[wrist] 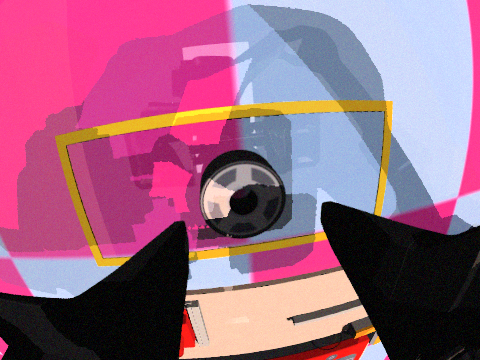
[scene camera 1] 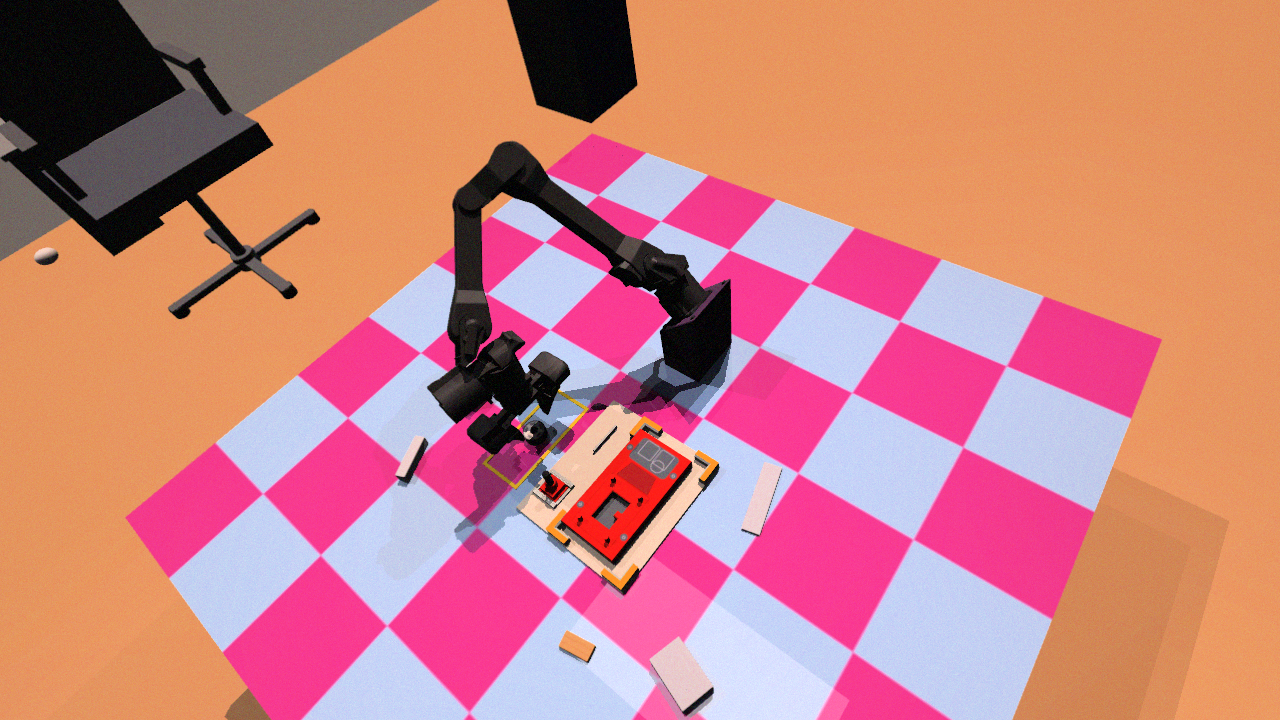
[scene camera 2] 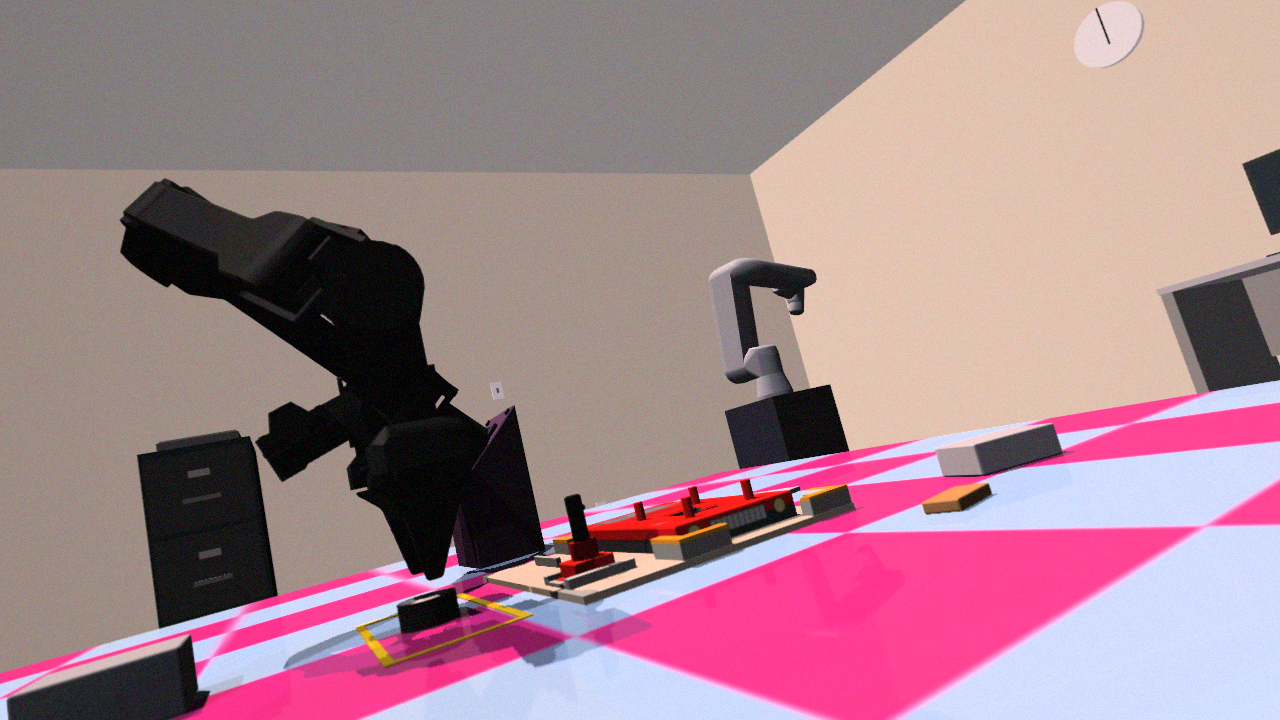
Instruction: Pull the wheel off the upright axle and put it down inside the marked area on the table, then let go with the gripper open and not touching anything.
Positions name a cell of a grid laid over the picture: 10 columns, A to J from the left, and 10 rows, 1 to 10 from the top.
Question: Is my gripper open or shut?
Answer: Open.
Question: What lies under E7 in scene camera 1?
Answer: A beige base plate.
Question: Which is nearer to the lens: the red plate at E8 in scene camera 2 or the orange block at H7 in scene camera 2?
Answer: The orange block.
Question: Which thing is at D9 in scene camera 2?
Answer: A wheel.
